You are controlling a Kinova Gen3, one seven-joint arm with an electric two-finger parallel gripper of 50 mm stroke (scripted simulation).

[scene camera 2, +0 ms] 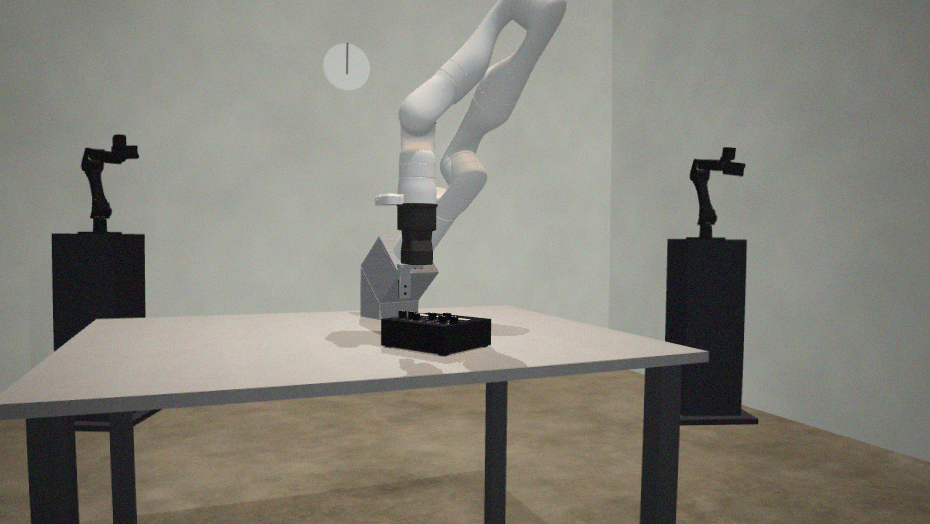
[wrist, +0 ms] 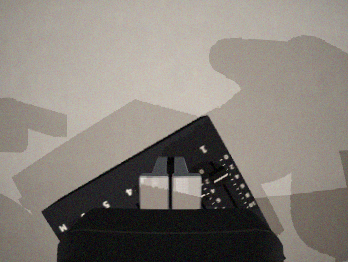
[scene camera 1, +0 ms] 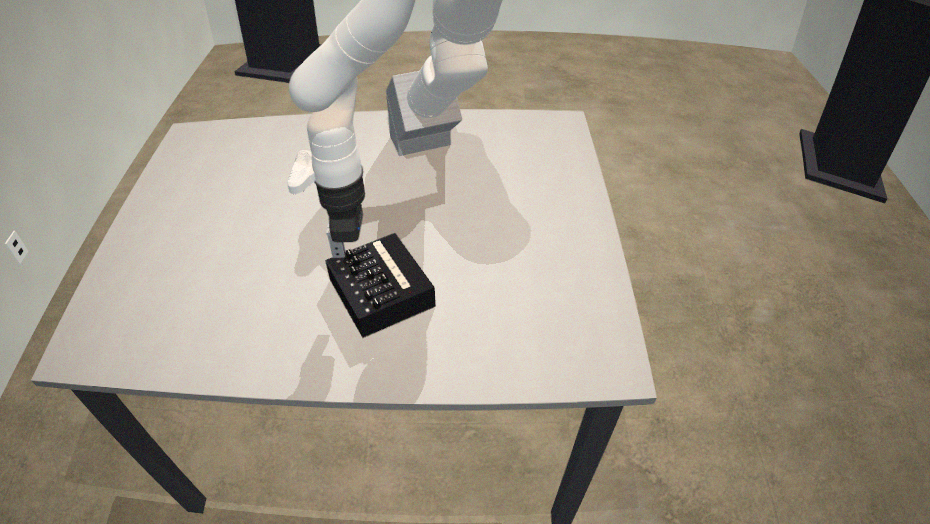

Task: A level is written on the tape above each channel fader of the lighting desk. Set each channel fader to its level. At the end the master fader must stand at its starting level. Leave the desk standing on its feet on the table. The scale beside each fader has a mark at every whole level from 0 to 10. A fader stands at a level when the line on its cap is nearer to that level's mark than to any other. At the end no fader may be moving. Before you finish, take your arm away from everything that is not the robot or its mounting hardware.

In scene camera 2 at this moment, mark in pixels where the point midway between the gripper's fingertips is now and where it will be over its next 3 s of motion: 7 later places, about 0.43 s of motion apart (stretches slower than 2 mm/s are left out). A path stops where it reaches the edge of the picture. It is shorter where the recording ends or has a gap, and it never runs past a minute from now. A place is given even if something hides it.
My gripper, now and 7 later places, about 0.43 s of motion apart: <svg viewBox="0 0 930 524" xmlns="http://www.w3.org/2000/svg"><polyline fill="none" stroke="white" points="404,298 405,298 407,298 408,298 408,300 408,303 408,308 408,310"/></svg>
